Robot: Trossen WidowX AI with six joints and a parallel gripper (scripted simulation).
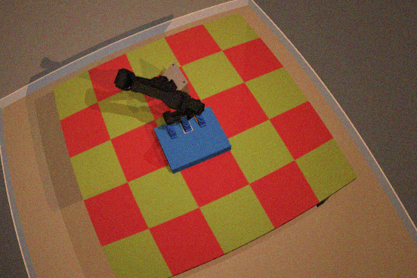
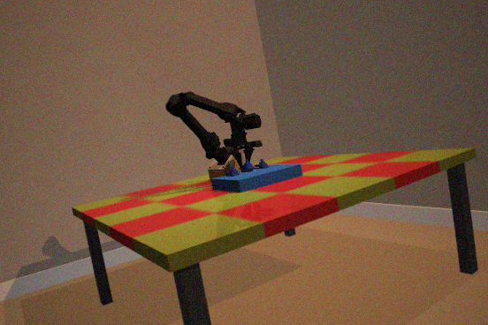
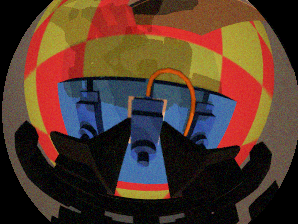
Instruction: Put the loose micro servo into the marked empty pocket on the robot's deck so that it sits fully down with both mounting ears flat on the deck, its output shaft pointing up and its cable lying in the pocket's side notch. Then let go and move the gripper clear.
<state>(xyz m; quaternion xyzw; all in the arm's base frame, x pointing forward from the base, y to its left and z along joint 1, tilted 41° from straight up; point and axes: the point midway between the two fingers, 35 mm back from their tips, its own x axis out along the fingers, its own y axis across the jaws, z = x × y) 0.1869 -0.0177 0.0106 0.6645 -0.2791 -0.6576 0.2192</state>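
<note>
The blue deck lies 120 mm ahead of my gripper tip, 10 mm to the right of it and 40 mm below it.
</note>
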